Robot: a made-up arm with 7 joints.
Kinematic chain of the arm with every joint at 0, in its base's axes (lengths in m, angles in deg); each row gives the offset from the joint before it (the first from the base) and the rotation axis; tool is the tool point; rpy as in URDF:
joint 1: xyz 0 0 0 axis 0.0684 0.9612 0.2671
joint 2: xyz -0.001 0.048 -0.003 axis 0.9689 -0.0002 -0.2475
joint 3: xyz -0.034 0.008 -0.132 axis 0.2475 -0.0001 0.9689
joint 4: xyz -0.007 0 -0.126 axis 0.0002 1 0
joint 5: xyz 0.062 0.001 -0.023 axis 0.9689 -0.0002 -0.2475
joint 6: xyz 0.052 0 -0.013 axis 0.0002 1 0
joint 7: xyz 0.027 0 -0.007 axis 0.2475 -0.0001 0.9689
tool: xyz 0 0 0 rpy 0 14.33 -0.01
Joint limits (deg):
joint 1: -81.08..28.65
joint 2: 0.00..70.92
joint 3: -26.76..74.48
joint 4: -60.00..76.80
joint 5: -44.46..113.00
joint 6: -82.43..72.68
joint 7: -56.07..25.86
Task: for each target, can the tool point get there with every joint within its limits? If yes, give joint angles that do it. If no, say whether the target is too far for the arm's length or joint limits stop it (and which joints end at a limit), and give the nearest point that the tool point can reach.
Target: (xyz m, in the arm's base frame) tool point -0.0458 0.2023 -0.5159
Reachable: no: too far | nearest point -0.0345 0.1656 -0.3940 | short by 0.128 m
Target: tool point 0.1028 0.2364 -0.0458
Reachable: yes | joints 6.36 63.85 29.49 -42.26 34.77 4.54 -35.08
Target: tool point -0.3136 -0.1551 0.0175
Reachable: no: joint limits stop it (at a limit: joint 1, joint 2, joint 3, joint 4, joint 6) | nearest point -0.0578 0.0045 -0.1525 | short by 0.346 m
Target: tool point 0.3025 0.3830 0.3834
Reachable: no: too far | nearest point 0.2170 0.3045 0.1626 | short by 0.249 m
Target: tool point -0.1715 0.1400 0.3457
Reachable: no: joint limits stop it (at a limit: joint 1, joint 2) | nearest point 0.0524 0.2273 0.1278 | short by 0.324 m
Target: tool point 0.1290 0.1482 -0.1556
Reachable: yes | joints -7.88 38.66 -6.11 -42.98 25.22 20.28 -48.79
